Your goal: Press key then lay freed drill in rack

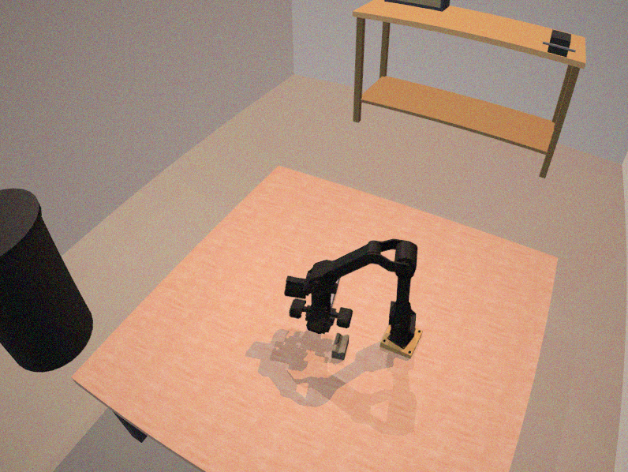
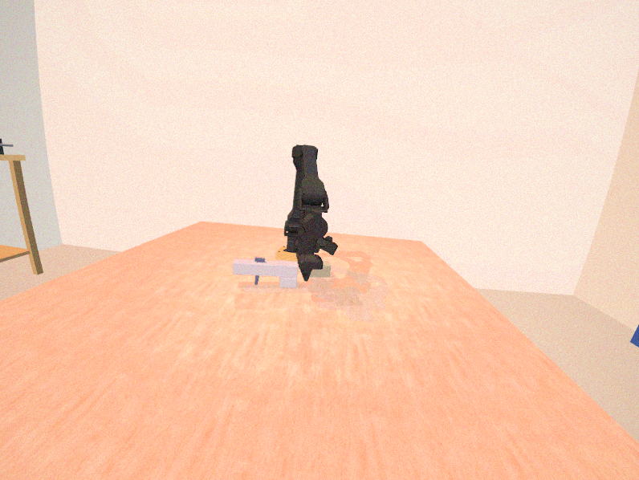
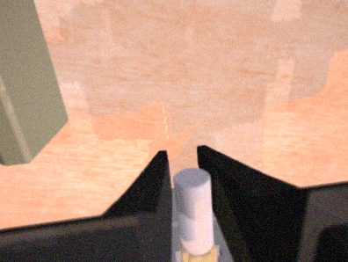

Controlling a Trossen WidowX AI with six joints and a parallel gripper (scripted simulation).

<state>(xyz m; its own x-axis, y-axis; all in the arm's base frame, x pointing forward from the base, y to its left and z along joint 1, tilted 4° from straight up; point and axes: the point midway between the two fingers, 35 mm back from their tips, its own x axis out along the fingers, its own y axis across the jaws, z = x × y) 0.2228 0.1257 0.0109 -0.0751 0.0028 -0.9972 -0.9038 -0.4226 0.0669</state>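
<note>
My gripper tip is 2 cm short of the drill, 5 cm to the left of it and 3 cm below it. The rest, counted from my gripper tip: olive rack: 9 cm behind, 2 cm to the left; then blue key: 6 cm ahead, 13 cm to the right, 4 cm above.
</note>
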